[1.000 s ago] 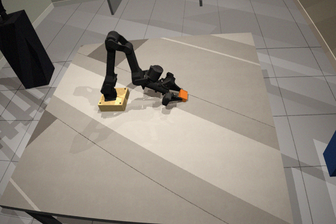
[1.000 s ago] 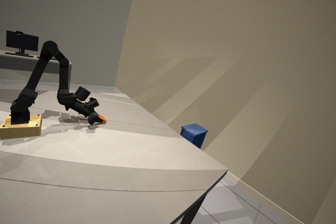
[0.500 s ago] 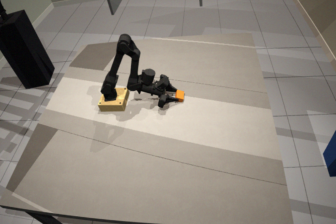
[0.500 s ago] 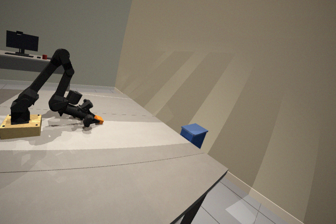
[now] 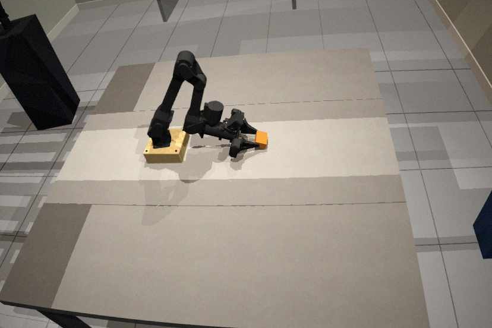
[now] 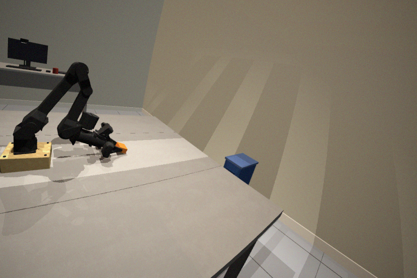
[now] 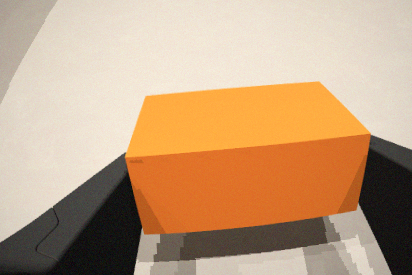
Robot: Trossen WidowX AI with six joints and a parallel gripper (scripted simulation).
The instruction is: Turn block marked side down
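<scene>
My gripper tip is now 10 mm above the orange block.
</scene>
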